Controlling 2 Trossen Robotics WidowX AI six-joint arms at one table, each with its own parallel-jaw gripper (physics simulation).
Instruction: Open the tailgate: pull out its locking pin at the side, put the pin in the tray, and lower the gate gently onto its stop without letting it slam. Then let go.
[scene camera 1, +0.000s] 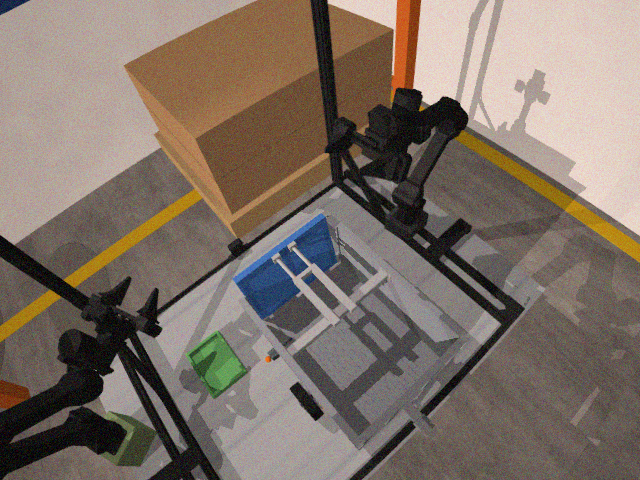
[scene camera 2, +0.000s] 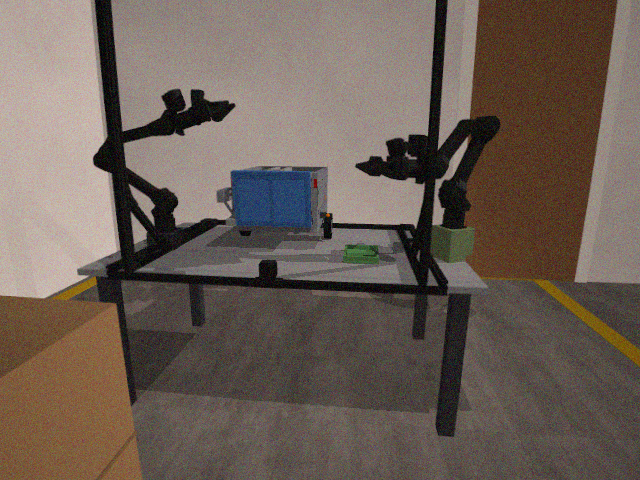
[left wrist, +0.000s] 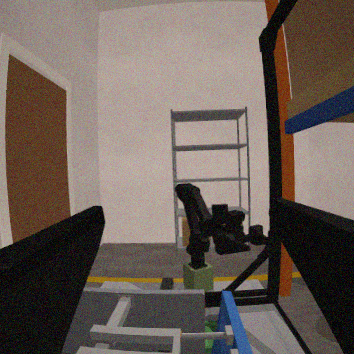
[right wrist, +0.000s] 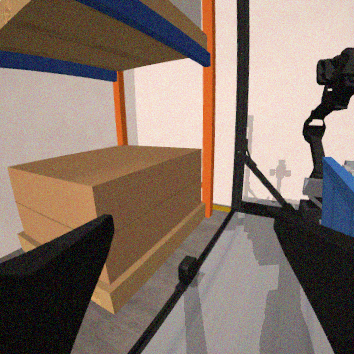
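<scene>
The blue tailgate stands upright at the end of the grey trailer body. The locking pin's orange end shows at the trailer's side, near the gate. The green tray lies on the table beside the trailer; no pin shows in it. My left gripper is open and empty, high above the table beyond the gate's far side. My right gripper is open and empty, raised above the table on the tray's side.
The table has a black frame with tall posts. Large cardboard boxes stand beyond the table's gate side. A pale green block sits by the right arm's base.
</scene>
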